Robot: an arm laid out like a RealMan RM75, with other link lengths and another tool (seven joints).
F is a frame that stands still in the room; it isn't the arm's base.
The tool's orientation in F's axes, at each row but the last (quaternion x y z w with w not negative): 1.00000, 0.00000, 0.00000, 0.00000; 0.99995, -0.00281, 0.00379, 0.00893; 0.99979, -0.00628, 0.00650, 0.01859; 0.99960, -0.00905, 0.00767, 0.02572; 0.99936, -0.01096, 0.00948, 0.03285
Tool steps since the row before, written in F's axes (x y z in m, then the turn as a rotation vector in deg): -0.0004, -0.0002, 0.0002, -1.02, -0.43, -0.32; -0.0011, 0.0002, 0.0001, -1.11, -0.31, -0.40; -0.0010, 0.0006, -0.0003, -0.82, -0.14, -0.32; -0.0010, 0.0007, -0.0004, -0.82, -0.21, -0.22; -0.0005, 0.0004, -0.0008, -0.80, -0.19, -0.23
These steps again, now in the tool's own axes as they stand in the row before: -0.0004, 0.0002, -0.0002, -1.02, 0.43, 0.32; -0.0011, -0.0002, -0.0001, -1.11, 0.31, 0.40; -0.0010, -0.0006, 0.0003, -0.82, 0.14, 0.31; -0.0010, -0.0007, 0.0003, -0.82, 0.21, 0.22; -0.0005, -0.0004, 0.0008, -0.80, 0.19, 0.23
